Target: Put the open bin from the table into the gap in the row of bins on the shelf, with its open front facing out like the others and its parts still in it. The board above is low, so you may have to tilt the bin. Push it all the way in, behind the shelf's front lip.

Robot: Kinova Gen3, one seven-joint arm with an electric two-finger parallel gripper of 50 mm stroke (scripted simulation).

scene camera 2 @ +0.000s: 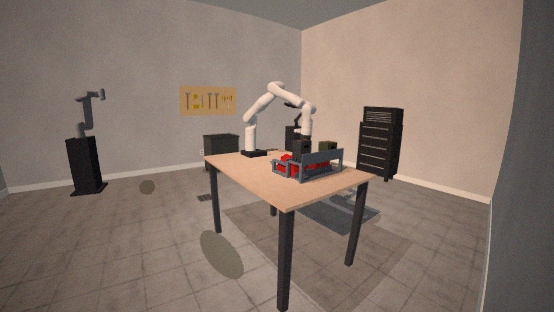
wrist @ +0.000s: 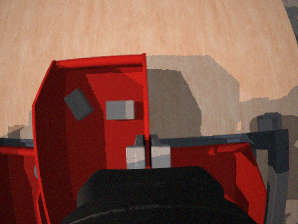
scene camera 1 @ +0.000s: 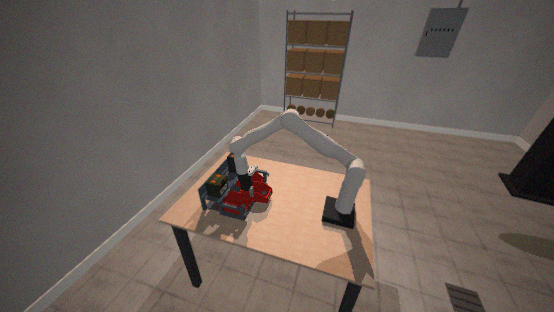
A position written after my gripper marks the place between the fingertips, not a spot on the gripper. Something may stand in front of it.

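Note:
My gripper (wrist: 147, 146), visible. Red bin (wrist: 67, 152), visible too.

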